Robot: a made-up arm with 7 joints. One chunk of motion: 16 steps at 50 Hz.
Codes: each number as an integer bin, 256 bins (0 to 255) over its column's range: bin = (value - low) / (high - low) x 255, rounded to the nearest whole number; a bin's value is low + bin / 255 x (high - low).
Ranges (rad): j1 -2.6..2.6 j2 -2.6..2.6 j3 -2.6..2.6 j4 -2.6..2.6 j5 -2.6..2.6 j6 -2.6..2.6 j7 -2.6..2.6
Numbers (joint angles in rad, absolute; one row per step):
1: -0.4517 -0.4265 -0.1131 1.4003 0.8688 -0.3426 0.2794
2: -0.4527 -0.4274 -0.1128 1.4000 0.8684 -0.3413 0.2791
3: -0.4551 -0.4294 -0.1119 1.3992 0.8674 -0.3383 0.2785
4: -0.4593 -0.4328 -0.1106 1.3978 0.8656 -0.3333 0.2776
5: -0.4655 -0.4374 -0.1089 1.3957 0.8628 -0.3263 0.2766
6: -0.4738 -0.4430 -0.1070 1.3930 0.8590 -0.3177 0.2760
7: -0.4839 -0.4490 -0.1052 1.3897 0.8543 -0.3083 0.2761
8: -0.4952 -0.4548 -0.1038 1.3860 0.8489 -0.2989 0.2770
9: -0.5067 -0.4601 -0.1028 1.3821 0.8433 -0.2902 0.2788
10: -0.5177 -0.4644 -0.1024 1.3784 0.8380 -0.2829 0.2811
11: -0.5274 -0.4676 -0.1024 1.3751 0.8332 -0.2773 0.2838
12: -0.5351 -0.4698 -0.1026 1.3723 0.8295 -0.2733 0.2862
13: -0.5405 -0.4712 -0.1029 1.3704 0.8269 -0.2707 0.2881
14: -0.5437 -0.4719 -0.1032 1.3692 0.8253 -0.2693 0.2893
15: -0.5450 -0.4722 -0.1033 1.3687 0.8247 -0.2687 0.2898
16: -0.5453 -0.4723 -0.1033 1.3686 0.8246 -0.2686 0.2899
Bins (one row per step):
1: 105 107 122 196 170 111 141
2: 105 107 122 196 170 111 141
3: 105 106 122 196 170 111 141
4: 105 106 122 196 170 111 141
5: 105 106 122 196 170 111 141
6: 104 106 122 196 170 112 141
7: 104 105 122 196 169 112 141
8: 103 105 122 195 169 113 141
9: 103 105 122 195 169 113 141
10: 102 105 122 195 169 114 141
11: 102 105 122 195 168 114 141
12: 101 104 122 195 168 114 142
13: 101 104 122 195 168 114 142
14: 101 104 122 195 168 114 142
15: 101 104 122 195 168 114 142
16: 101 104 122 195 168 114 142

